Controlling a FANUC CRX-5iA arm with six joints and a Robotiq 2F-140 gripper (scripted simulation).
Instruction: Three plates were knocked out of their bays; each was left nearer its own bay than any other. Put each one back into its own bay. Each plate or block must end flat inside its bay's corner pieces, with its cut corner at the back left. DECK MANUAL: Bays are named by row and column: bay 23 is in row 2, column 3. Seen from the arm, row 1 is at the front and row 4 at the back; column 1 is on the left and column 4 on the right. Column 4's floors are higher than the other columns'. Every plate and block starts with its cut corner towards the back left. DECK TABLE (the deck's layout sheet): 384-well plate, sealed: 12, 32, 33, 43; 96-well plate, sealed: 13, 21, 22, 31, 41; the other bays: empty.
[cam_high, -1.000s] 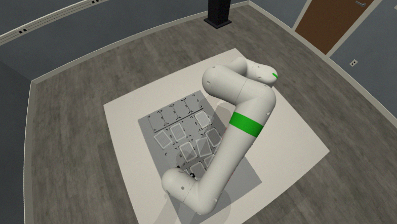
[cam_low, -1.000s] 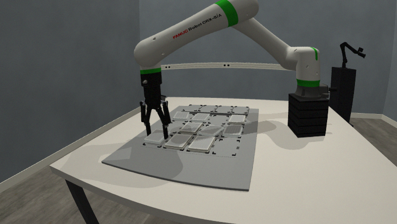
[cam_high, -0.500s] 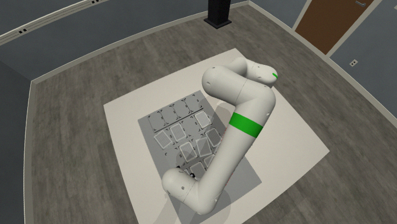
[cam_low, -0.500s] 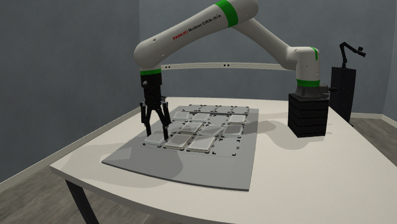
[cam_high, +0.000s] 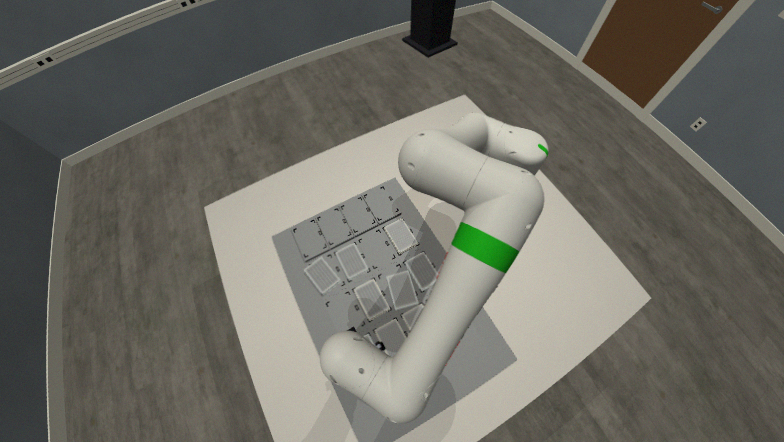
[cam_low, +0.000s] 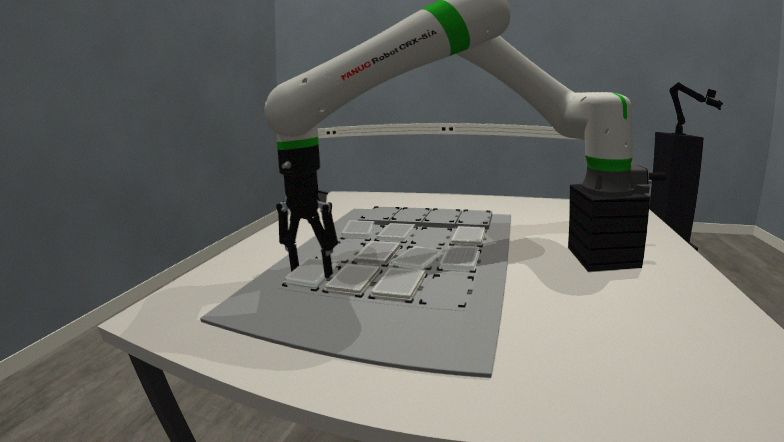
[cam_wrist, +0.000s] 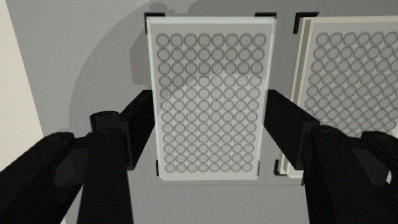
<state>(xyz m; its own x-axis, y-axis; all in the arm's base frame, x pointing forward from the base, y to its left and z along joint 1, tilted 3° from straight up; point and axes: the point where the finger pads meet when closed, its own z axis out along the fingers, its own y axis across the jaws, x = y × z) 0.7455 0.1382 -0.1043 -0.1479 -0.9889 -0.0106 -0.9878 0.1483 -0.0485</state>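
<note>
The plate lies 240 mm behind my hand, 110 mm to the right of it and 20 mm below it. Also, from my hand: label 43 (320 mm to the right, 90 mm behind, 30 mm below).
</note>
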